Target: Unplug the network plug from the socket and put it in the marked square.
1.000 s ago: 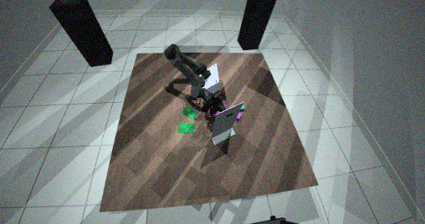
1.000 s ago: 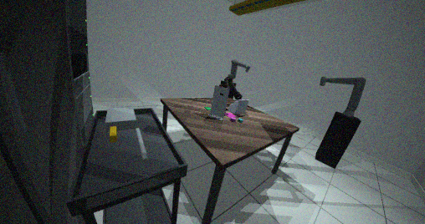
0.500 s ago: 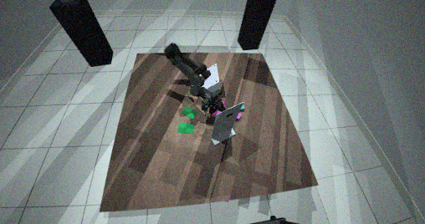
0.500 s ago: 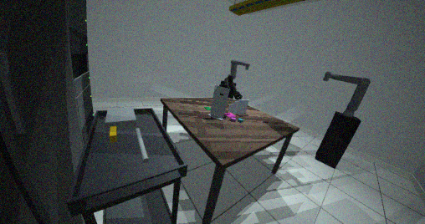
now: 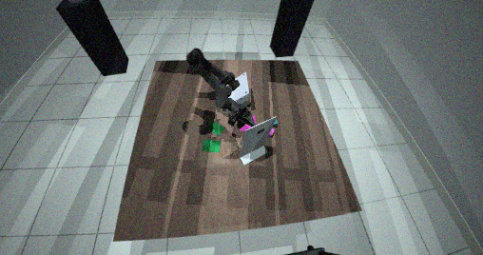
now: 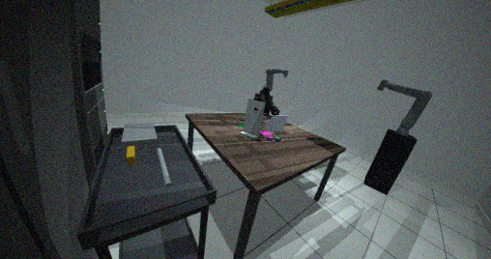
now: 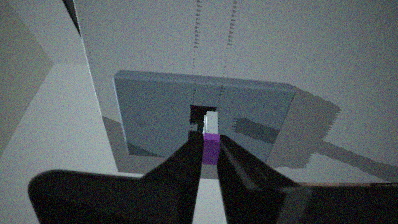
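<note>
Right now the magenta patch is 170 mm behind my gripper tip, 40 mm to the left of it and 250 mm below it. From my gripper tip the other things lie so: purple plug (right at my gripper tip); then grey panel (40 mm ahead, 20 mm to the left, 100 mm below).
</note>
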